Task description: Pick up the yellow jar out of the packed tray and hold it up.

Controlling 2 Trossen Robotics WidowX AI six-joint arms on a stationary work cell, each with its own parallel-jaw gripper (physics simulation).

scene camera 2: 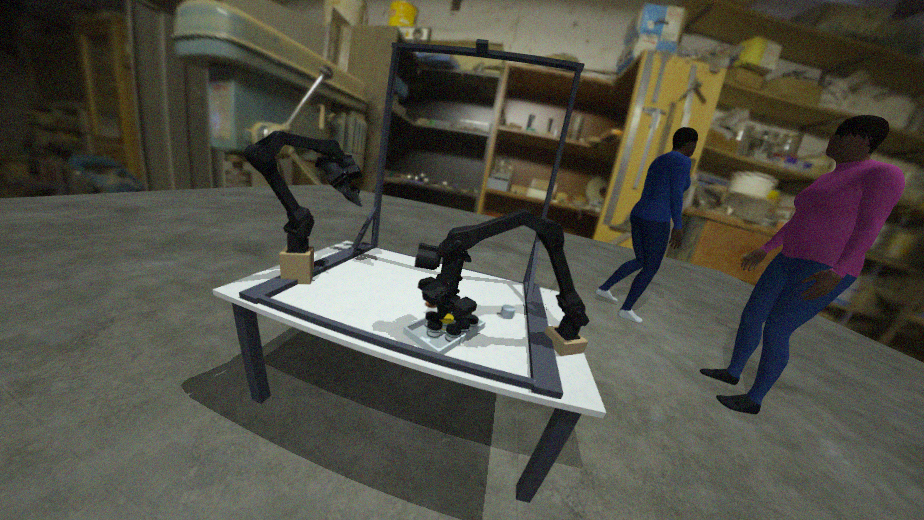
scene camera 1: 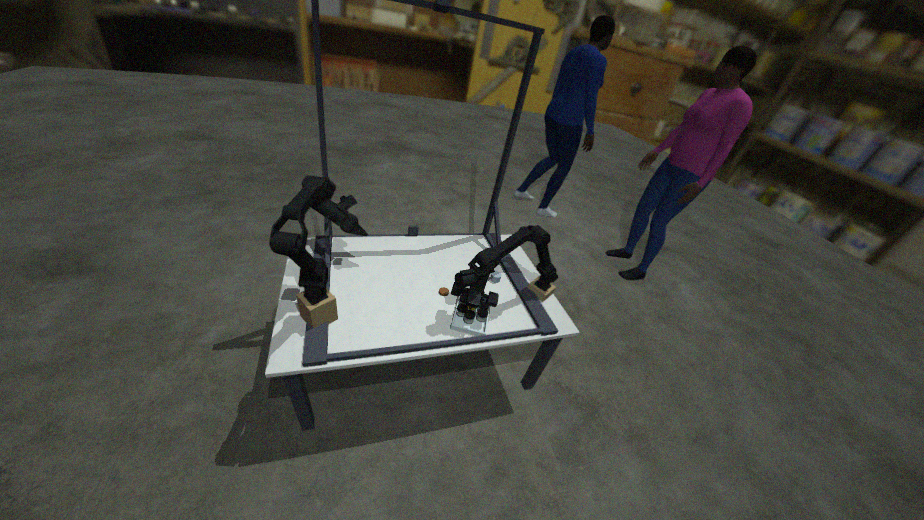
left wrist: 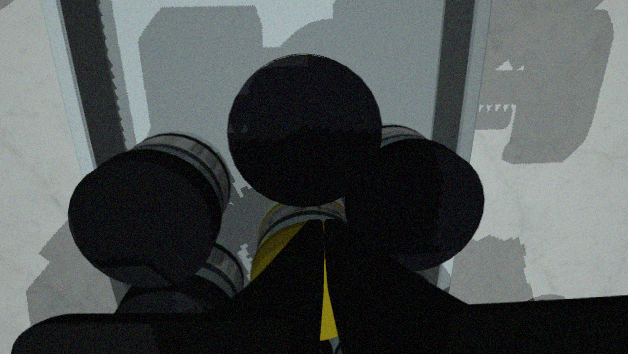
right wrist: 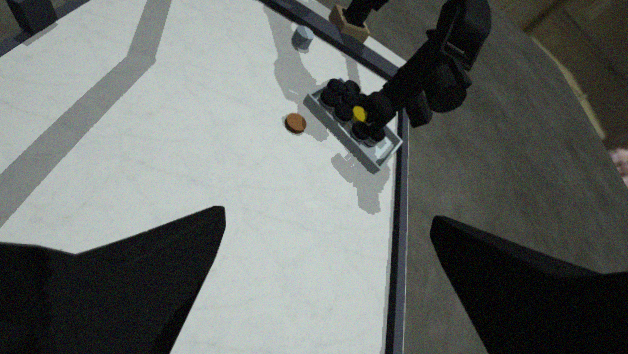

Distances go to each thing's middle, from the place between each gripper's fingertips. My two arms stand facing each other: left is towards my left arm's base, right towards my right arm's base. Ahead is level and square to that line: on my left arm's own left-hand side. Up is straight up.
My left gripper is now 10 mm past the tray (left wrist: 168,72), 20 mm to the right of it and 60 mm above it.
Now: right hand 170 mm short of the tray, 420 mm to the right of it and 320 mm above it.
